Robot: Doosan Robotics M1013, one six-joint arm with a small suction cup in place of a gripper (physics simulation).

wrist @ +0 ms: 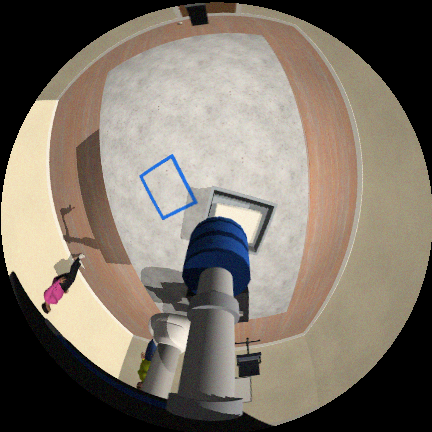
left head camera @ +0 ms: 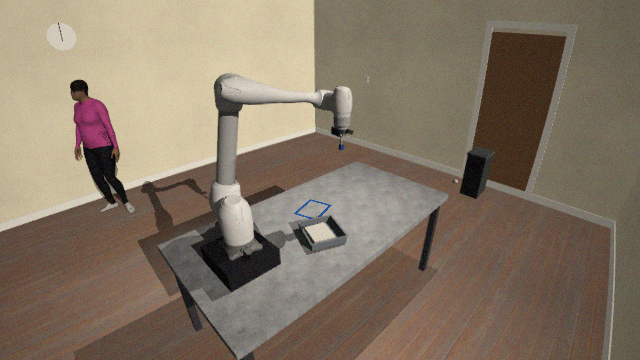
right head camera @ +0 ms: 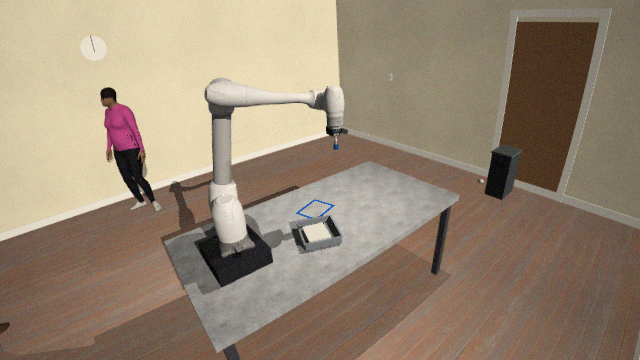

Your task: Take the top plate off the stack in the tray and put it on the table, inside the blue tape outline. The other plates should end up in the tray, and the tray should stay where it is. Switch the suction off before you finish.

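Frame: origin at the arm's base, x ahead, y left, z up, level; millimetres.
Seen in the pictures: hand at its tool point: [wrist: 218,242] [left head camera: 341,149] [right head camera: 336,148]; arm's base at its link origin: [left head camera: 240,245] [right head camera: 234,243].
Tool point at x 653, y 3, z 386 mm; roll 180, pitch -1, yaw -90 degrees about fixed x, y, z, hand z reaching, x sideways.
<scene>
Pixels of each thing's middle, then the offset from my tool point to it. "pt": a spot on its surface instead. Level surfaces: height alone.
- cream top plate at the middle of its body: [wrist: 235,224] [left head camera: 320,232] [right head camera: 316,232] 189 mm back, 59 mm right, 460 mm down
- grey tray at the middle of its body: [wrist: 236,221] [right head camera: 318,232] [left head camera: 322,232] 176 mm back, 61 mm right, 461 mm down
- blue tape outline at a spot on its surface: [wrist: 156,165] [left head camera: 321,202] pt 36 mm ahead, 253 mm left, 485 mm down
- table at its surface level: 486 mm down
The cream top plate [left head camera: 320,232] [right head camera: 316,232] [wrist: 247,220] lies in the grey tray [left head camera: 327,244] [right head camera: 324,245] [wrist: 245,196]; the plates under it cannot be told apart. The blue tape outline [left head camera: 321,202] [right head camera: 325,202] [wrist: 156,165] is on the table [left head camera: 390,200] [right head camera: 400,200] [wrist: 200,90], beside the tray and apart from it, with no plate inside. My gripper, a blue suction cup [left head camera: 341,147] [right head camera: 336,147] [wrist: 216,250], hangs high above the table, well away from the plate, and holds nothing. In the wrist view it hides part of the tray and plate.
The arm's black base [left head camera: 250,270] [right head camera: 242,262] stands at the table's near left end. A person in a pink top [left head camera: 92,122] [right head camera: 122,125] [wrist: 54,292] stands by the wall. A black box [left head camera: 476,172] [right head camera: 502,172] [wrist: 198,15] stands on the floor near the door.
</scene>
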